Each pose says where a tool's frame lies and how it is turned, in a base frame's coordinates. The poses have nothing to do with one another.
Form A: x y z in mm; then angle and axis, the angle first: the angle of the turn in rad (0 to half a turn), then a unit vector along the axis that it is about.
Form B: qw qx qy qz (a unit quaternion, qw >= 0); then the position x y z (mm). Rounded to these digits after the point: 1 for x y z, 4 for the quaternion.
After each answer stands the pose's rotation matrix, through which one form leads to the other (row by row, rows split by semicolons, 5 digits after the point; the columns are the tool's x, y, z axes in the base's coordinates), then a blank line. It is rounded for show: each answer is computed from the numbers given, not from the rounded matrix.
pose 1, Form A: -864.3 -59.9 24.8 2.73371 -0.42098 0.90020 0.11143
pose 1, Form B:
0.2025 -0.4123 0.8815 0.1091 -864.3 -59.9 24.8
-0.57805 -0.77104 0.26711; -0.68264 0.63628 0.35938; -0.44705 0.02540 -0.89415

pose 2, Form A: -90.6 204.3 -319.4 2.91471 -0.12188 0.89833 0.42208
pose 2, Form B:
0.1132 -0.1211 0.8926 0.4194 -90.6 204.3 -319.4
-0.94504 -0.31111 0.10050; -0.12123 0.61893 0.77603; -0.30364 0.72120 -0.62264

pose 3, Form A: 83.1 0.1 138.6 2.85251 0.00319 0.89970 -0.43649
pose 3, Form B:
0.1440 0.0032 0.8903 -0.4319 83.1 0.1 138.6
-0.95849 0.13005 0.25375; -0.11881 0.62684 -0.77004; -0.25921 -0.76822 -0.58536

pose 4, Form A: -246.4 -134.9 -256.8 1.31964 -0.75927 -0.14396 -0.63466
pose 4, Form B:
0.7901 -0.4654 -0.0882 -0.3890 -246.4 -134.9 -256.8
0.68174 0.69688 0.22267; -0.53261 0.26410 0.80410; 0.50156 -0.66679 0.55121

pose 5, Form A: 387.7 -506.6 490.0 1.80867 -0.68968 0.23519 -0.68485
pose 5, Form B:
0.6182 -0.5421 0.1849 -0.5383 387.7 -506.6 490.0
0.35211 0.46514 0.81220; -0.86600 -0.16729 0.47124; 0.35506 -0.86929 0.34391

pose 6, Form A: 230.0 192.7 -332.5 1.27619 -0.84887 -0.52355 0.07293
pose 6, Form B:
0.8032 -0.5056 -0.3119 0.0434 230.0 192.7 -332.5
0.80171 0.24559 -0.54492; 0.38517 0.48488 0.78520; 0.45706 -0.83939 0.29414

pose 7, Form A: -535.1 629.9 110.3 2.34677 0.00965 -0.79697 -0.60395
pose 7, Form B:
0.3870 0.0089 -0.7349 -0.5569 -535.1 629.9 110.3
-0.70025 0.41798 -0.57874; -0.44414 0.37961 0.81156; 0.55892 0.82534 -0.08018

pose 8, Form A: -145.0 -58.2 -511.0 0.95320 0.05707 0.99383 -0.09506
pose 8, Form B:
0.8886 0.0262 0.4559 -0.0436 -145.0 -58.2 -511.0
0.58045 0.10137 0.80796; -0.05363 0.99483 -0.08629; -0.81253 0.00676 0.58288

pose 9, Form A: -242.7 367.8 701.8 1.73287 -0.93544 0.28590 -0.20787
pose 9, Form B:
0.6475 -0.7128 0.2179 -0.1584 -242.7 367.8 701.8
0.85489 -0.10545 0.50798; -0.51575 -0.06644 0.85416; -0.05633 -0.99220 -0.11118

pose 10, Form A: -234.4 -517.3 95.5 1.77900 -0.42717 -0.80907 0.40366
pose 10, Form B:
0.6298 -0.3318 -0.6284 0.3135 -234.4 -517.3 95.5
0.01349 0.02210 -0.99966; 0.81199 0.58319 0.02385; 0.58352 -0.81203 -0.01008

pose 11, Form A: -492.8 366.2 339.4 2.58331 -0.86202 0.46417 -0.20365
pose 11, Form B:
0.2755 -0.8287 0.4462 -0.1958 -492.8 366.2 339.4
0.52516 -0.63161 0.57033; -0.84737 -0.44997 0.28193; 0.07856 -0.63134 -0.77152

